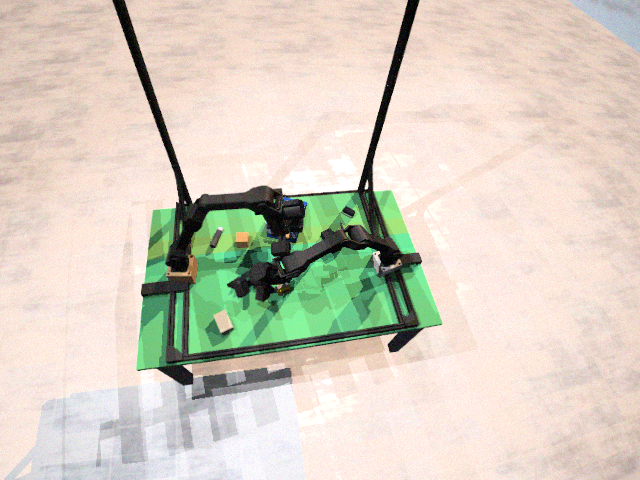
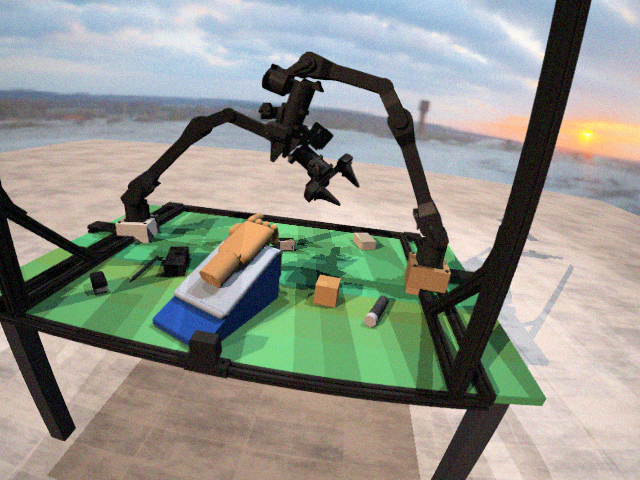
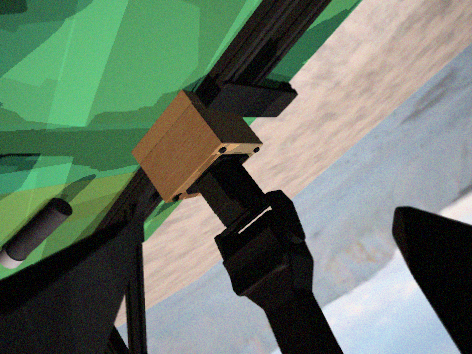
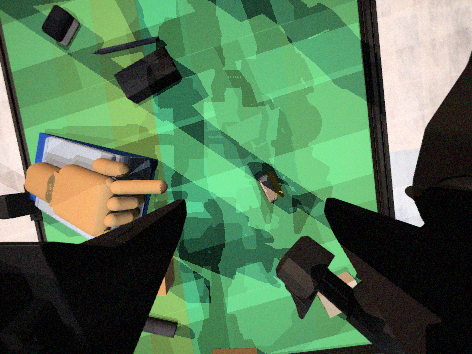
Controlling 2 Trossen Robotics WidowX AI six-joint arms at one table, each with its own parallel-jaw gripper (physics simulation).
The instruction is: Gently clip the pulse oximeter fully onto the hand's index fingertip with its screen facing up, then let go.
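Places are measured from the left arm's base along level axes (x left, y down, z back), in millimetres.
Pixels of known places: left gripper, fingertip midpoint: (image 2: pixel 349 196) (image 3: pixel 264 227) (image 4: pixel 334 348); right gripper, fingertip midpoint: (image 1: pixel 287 243) (image 2: pixel 278 159) (image 4: pixel 255 205); left arm's base at its link origin: (image 1: pixel 387 258) (image 2: pixel 137 218); right arm's base at its link origin: (image 1: pixel 180 264) (image 2: pixel 429 262) (image 3: pixel 217 172).
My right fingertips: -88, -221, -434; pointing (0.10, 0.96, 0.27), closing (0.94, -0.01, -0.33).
Ahead of a thing's pixels: the offset from my right fingertips to its middle, as dx, dy, dz. "*": to the spot under its first point.
The tan hand (image 2: pixel 244 244) (image 4: pixel 81 198) lies on a white pad on a blue wedge @[* -334, +217, +50] (image 2: pixel 244 297) (image 1: pixel 300 206), its index finger (image 4: pixel 140 187) pointing out past the wedge's high end. The small pulse oximeter @[+46, +264, -37] (image 4: pixel 270 184) (image 2: pixel 287 245) (image 1: pixel 284 288) lies on the green table beyond the fingertip, apart from it. My right gripper (image 4: pixel 255 205) (image 2: pixel 281 152) (image 1: pixel 285 240) is open and empty, high above the table between hand and oximeter. My left gripper (image 2: pixel 345 192) (image 1: pixel 250 291) is open and empty, high in the air beside it.
An orange cube @[-237, +254, -130] (image 2: pixel 327 290) (image 1: pixel 242 239), a grey cylinder @[-296, +266, -236] (image 2: pixel 376 311) (image 1: pixel 216 236) and a tan block @[+104, +264, -302] (image 2: pixel 364 241) (image 1: pixel 223 322) lie on the table. A black box @[-105, +262, +252] (image 2: pixel 176 261) (image 4: pixel 148 74), a thin pen @[-132, +275, +332] (image 2: pixel 144 268) (image 4: pixel 126 46) and a small black device @[-232, +263, +402] (image 2: pixel 99 282) lie past the wedge. A black frame (image 2: pixel 318 381) rims the table.
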